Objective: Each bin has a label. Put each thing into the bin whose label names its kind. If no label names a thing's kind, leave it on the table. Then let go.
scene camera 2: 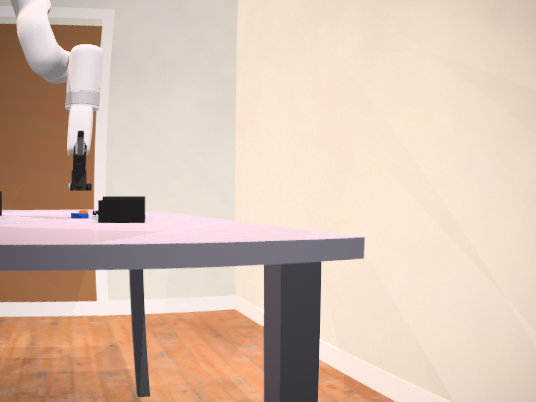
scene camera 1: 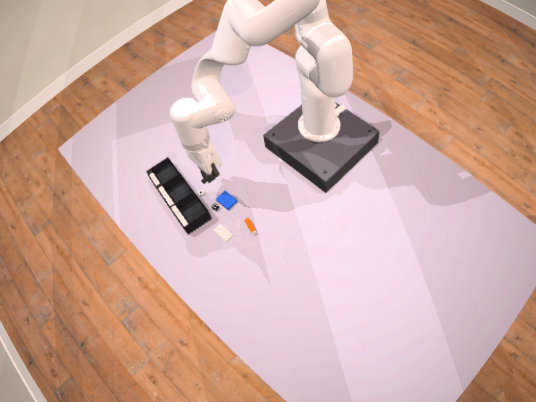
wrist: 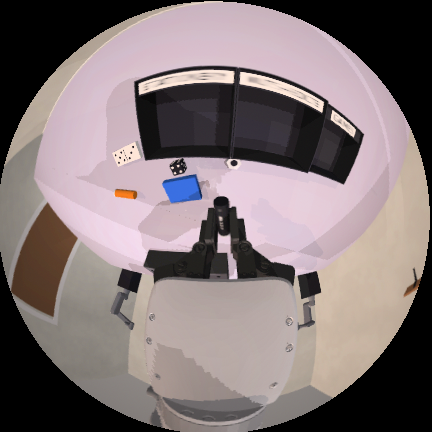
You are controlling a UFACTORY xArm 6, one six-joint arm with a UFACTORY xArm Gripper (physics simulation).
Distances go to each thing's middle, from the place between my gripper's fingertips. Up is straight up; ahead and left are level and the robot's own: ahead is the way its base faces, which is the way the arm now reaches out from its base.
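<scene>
The blue block [wrist: 183, 188] is 60 mm below my hand, and it's 60 mm to the left of it as well. There's also a black three-bin box [scene camera 1: 186, 206], which is 100 mm ahead of my hand, 50 mm to the right of it and 40 mm below it.
</scene>
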